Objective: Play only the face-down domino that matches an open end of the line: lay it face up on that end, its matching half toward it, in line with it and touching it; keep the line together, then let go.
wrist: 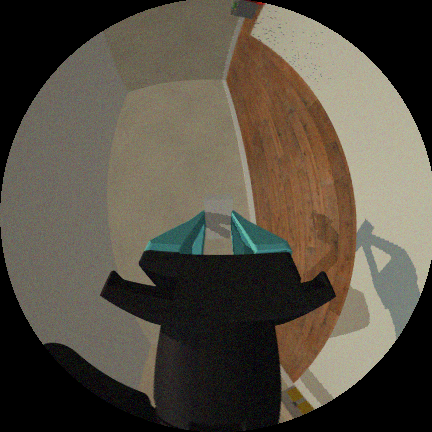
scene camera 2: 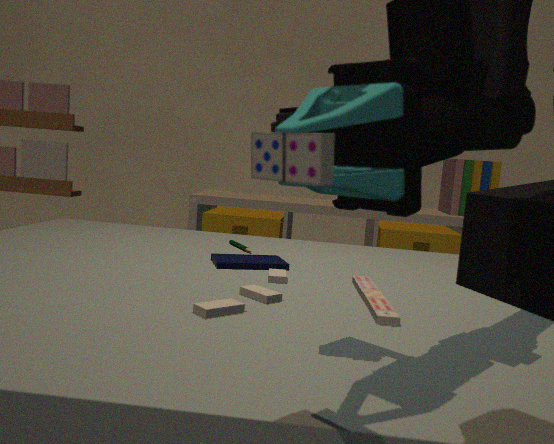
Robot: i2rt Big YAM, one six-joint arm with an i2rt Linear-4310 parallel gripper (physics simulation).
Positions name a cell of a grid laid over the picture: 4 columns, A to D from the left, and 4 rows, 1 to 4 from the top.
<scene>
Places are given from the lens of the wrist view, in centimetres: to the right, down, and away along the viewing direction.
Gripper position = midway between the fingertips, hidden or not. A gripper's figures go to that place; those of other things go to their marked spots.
gripper (wrist: C2): 0, 0, 13
domino (wrist: C2): 0, -1, 12
</scene>
